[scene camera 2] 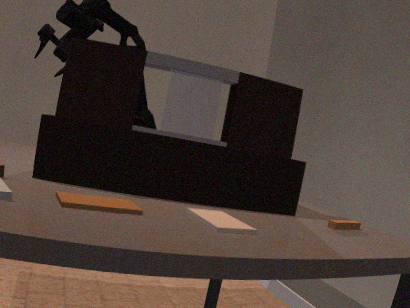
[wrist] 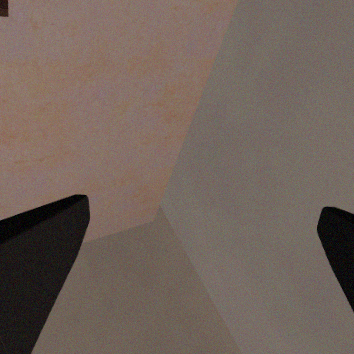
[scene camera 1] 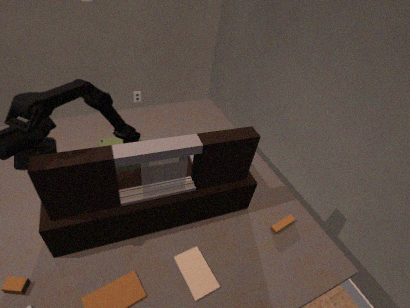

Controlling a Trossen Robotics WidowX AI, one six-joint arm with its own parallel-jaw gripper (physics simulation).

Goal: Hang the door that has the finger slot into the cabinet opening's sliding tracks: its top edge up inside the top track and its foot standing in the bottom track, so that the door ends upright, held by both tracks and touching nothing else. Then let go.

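Frame: origin at the arm's base, x left, y back, z up, level; metres.
Where they show: gripper, fingertip midpoint: (scene camera 2: 44, 67) (wrist: 205, 213).
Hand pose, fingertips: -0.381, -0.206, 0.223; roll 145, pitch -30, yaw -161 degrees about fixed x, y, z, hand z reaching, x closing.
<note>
Things, the pixels of their top centre, and the offset from my fingertips, as dx, dy, dz. "*": a spot on its surface instead.
- pale top track, middle of its top: (scene camera 2: 192, 62) (scene camera 1: 158, 145) +0.422, -0.145, +0.076
- ribbed bottom track, surface spot: (scene camera 2: 180, 136) (scene camera 1: 160, 196) * +0.422, -0.175, -0.134
- grey panel, middle of its top: (scene camera 2: 197, 72) (scene camera 1: 165, 153) +0.440, -0.157, +0.048
- large orange board, middle of its top: (scene camera 2: 98, 200) (scene camera 1: 114, 296) +0.218, -0.392, -0.294
- cream board, middle of its top: (scene camera 2: 220, 218) (scene camera 1: 196, 271) +0.488, -0.399, -0.294
- small orange block, middle of its top: (scene camera 2: 345, 221) (scene camera 1: 283, 222) +0.901, -0.336, -0.284
The dark cabinet (scene camera 1: 80, 185) (scene camera 2: 165, 170) stands upright on the table. Its opening has a pale top track (scene camera 1: 157, 148) (scene camera 2: 192, 66) and a ribbed bottom track (scene camera 1: 157, 191) (scene camera 2: 180, 136). A grey panel (scene camera 1: 164, 175) (scene camera 2: 191, 105) stands upright in or just behind the opening, right of its middle; a lighter strip near its top may be the finger slot. I cannot tell whether its edges sit inside the tracks. My gripper (scene camera 2: 45, 67) (wrist: 205, 213) is open and empty, raised beyond the cabinet's left end, away from the panel. In scene camera 1 its fingertips are hard to make out.
A green piece (scene camera 1: 111, 142) lies behind the cabinet. In front lie a large orange board (scene camera 1: 115, 294) (scene camera 2: 97, 202), a cream board (scene camera 1: 197, 273) (scene camera 2: 222, 220) and a small orange block (scene camera 1: 283, 223) (scene camera 2: 344, 225). Another orange block (scene camera 1: 16, 284) lies at the left. Walls stand beyond the table.
</note>
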